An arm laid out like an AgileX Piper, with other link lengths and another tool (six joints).
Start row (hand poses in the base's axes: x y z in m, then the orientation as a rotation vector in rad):
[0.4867, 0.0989, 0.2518, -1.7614, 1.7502, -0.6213]
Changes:
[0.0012, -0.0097, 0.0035, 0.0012, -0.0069, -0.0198]
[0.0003, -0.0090, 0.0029, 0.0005, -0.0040, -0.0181]
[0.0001, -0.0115, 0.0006, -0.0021, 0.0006, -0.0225]
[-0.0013, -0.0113, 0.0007, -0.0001, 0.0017, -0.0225]
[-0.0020, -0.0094, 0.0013, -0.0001, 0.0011, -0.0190]
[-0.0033, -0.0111, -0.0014, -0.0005, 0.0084, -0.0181]
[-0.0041, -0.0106, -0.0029, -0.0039, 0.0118, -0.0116]
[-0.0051, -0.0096, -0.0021, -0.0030, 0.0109, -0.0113]
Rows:
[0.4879, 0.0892, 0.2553, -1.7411, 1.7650, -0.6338]
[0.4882, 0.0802, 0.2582, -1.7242, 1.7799, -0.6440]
[0.4883, 0.0687, 0.2588, -1.7082, 1.8020, -0.6551]
[0.4870, 0.0574, 0.2595, -1.6913, 1.8248, -0.6633]
[0.4850, 0.0480, 0.2608, -1.6766, 1.8437, -0.6705]
[0.4817, 0.0369, 0.2594, -1.6673, 1.8668, -0.6724]
[0.4776, 0.0263, 0.2565, -1.6675, 1.8859, -0.6727]
[0.4725, 0.0167, 0.2544, -1.6668, 1.9041, -0.6726]

